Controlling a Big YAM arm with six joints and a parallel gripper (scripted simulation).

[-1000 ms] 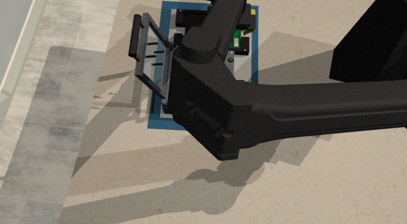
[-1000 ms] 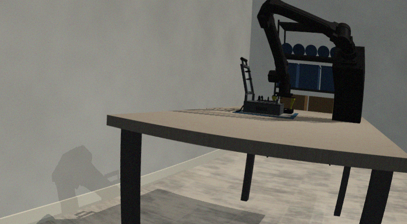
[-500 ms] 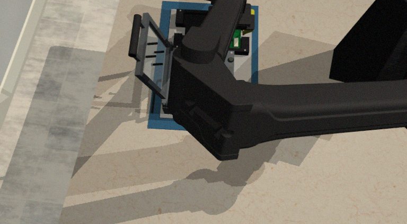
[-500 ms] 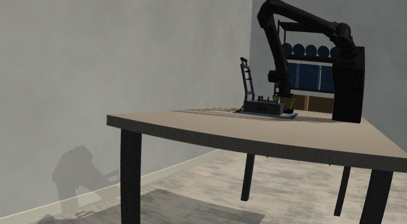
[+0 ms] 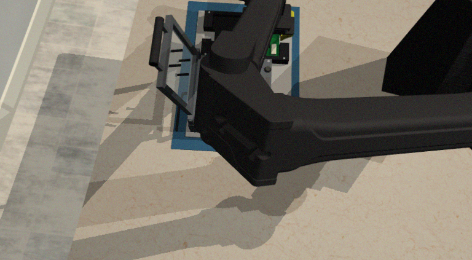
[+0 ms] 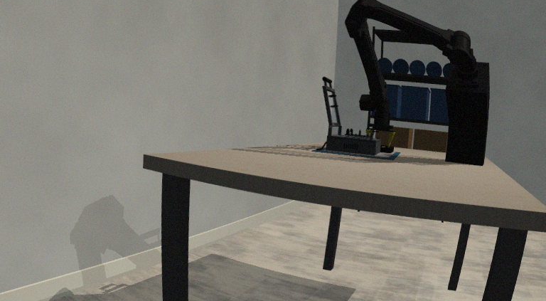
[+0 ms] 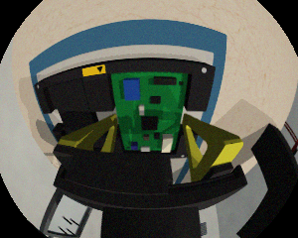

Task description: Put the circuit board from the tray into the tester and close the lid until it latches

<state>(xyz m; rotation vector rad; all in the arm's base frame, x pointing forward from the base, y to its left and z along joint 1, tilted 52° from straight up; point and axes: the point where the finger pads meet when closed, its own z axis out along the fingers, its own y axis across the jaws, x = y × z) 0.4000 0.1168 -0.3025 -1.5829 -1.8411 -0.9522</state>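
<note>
The green circuit board is right at my hand. From my hand the other things lie so: see-through lid 150 mm ahead, 200 mm to the left, 160 mm above.
</note>
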